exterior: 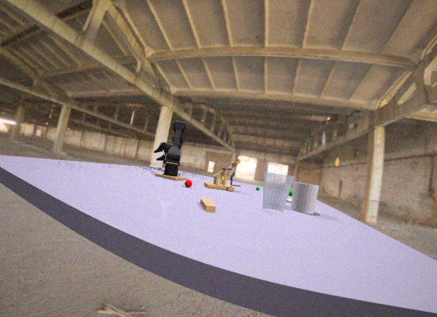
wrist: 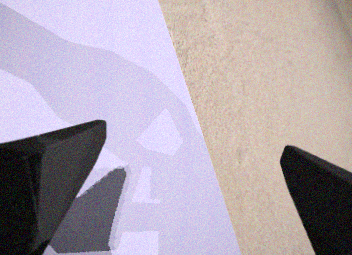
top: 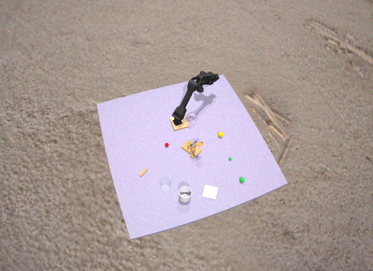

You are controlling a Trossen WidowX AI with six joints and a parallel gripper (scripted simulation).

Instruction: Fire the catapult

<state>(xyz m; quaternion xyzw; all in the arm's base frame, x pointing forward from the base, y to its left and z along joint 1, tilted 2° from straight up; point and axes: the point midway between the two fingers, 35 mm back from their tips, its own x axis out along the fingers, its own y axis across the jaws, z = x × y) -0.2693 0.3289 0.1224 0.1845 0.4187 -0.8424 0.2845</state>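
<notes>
Right now the wooden catapult is 62 cm ahead of my gripper tip, 33 cm to the right of it and 3 cm below it. From my gripper tip the other things lie so: red ball 50 cm to the right, 47 cm ahead, 9 cm below; then small wooden block 76 cm to the right, 61 cm ahead, 9 cm below; then yellow ball 56 cm ahead, 8 cm below, 6 cm to the right.
</notes>
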